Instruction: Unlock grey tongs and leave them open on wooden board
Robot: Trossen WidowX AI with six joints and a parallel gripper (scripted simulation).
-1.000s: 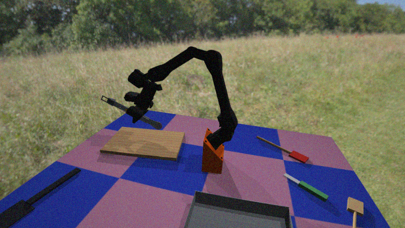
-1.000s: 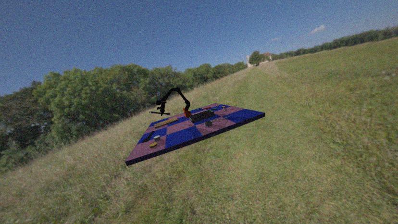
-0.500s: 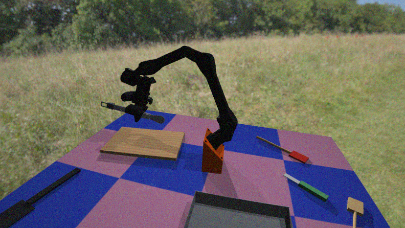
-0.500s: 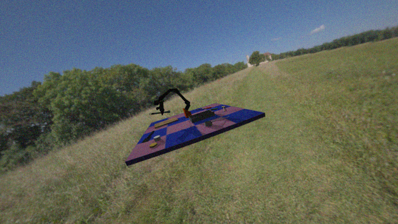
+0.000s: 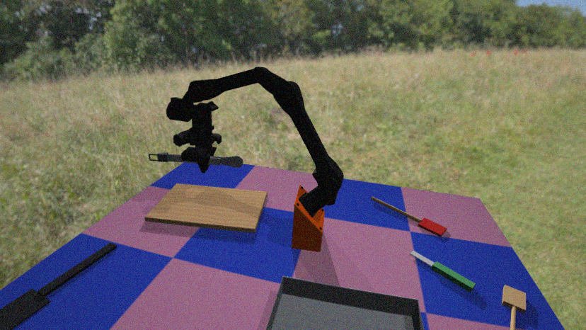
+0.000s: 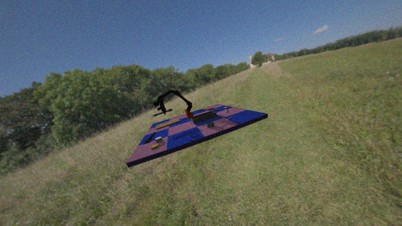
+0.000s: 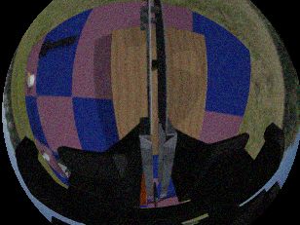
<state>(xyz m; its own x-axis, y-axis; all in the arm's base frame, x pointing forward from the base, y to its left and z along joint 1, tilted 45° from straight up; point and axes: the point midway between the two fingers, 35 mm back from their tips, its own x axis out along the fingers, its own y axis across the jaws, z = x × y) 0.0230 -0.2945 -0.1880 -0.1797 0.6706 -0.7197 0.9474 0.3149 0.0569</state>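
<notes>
Now: gripper tip 15 cm above the wooden board, 3 cm past it and 1 cm to the left of it. The rest, counted from my gripper tip: black spatula 44 cm ahead, 15 cm to the right, 15 cm below; red spatula 66 cm to the left, 25 cm behind, 15 cm below; grey roasting tin 52 cm to the left, 28 cm ahead, 13 cm below.
</notes>
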